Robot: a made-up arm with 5 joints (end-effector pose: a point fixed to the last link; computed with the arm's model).
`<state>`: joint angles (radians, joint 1 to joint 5).
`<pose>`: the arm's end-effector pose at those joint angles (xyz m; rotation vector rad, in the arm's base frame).
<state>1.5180 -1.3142 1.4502 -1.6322 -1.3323</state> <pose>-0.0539 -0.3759 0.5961 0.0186 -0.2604 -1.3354</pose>
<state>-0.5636 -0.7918 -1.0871 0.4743 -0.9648</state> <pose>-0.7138 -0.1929 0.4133 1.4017 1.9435 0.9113</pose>
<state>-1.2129 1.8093 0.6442 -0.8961 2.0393</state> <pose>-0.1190 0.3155 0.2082 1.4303 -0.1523 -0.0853</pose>
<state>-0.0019 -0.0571 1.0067 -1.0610 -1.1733</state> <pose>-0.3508 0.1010 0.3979 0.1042 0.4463 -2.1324</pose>
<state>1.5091 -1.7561 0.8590 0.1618 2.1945</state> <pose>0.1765 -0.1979 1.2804 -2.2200 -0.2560 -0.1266</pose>
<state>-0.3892 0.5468 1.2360 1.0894 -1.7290</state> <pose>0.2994 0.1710 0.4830 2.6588 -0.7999 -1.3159</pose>
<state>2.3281 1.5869 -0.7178 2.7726 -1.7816</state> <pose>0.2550 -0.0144 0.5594 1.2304 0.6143 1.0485</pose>
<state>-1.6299 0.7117 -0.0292 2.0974 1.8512</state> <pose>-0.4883 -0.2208 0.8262 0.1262 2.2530 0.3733</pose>
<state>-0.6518 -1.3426 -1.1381 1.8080 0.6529</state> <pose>-0.5110 0.1459 0.2226 1.2082 0.6348 2.1796</pose>
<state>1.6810 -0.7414 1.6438 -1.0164 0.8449</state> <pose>-0.1012 0.1219 1.0340 -1.0523 0.6724 -2.4490</pose>
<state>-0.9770 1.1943 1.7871 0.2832 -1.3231</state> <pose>-0.1339 -0.0041 0.1540 0.7526 -1.1548 -2.3862</pose>
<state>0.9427 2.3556 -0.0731 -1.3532 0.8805</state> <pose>0.6326 -0.2952 0.2573 0.2143 -0.0529 1.0404</pose>
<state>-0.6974 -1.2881 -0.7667 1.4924 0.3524</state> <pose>-0.6478 -0.0099 0.2960 1.4417 1.3400 1.8506</pose>
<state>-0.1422 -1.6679 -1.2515 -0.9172 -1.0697</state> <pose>-0.2568 0.0683 0.0999 1.7096 0.4671 0.8493</pose>
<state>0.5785 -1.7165 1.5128 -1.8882 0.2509</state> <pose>0.1084 -0.2139 1.0166 -1.9863 0.3710 -0.7000</pose>
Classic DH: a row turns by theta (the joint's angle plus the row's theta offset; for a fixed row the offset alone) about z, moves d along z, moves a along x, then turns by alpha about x. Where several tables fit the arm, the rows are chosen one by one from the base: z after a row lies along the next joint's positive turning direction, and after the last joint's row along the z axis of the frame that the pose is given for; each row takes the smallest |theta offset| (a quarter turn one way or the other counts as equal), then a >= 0, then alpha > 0; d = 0 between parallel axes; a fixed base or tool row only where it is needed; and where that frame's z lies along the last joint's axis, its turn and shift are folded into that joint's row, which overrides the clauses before.
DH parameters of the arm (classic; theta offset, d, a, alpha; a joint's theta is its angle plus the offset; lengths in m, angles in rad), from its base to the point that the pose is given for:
base (fixed): -0.5478 0.7525 0.0007 1.4542
joint 1: -0.9829 0.0055 0.2662 1.0177
joint 2: 0.863 0.2408 0.0277 1.0896
joint 3: 0.1968 -0.0869 -0.1383 1.5149
joint 4: -1.1375 -0.0349 0.0172 2.4082
joint 5: -0.9558 0.1274 0.3395 -2.0155
tool (fixed): 0.948 -0.1776 0 0

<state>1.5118 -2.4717 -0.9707 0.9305 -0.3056</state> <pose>0.5069 -0.5055 0.4138 -0.8169 1.4484 2.0619</pose>
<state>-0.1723 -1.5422 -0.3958 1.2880 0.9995</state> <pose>-0.2193 -0.1689 0.0626 0.7303 0.9497 1.4480</pose>
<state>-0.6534 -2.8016 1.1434 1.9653 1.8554</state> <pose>-0.5516 0.0385 0.4150 -1.8204 -1.3964 -1.9789</pose>
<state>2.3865 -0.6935 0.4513 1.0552 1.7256</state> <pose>-0.1902 -0.4192 1.1439 -1.3255 -0.9323 -0.8461</pose>
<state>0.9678 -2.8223 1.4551 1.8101 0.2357</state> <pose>0.0231 -0.5285 0.8652 -0.4677 -2.9466 -0.2676</pose>
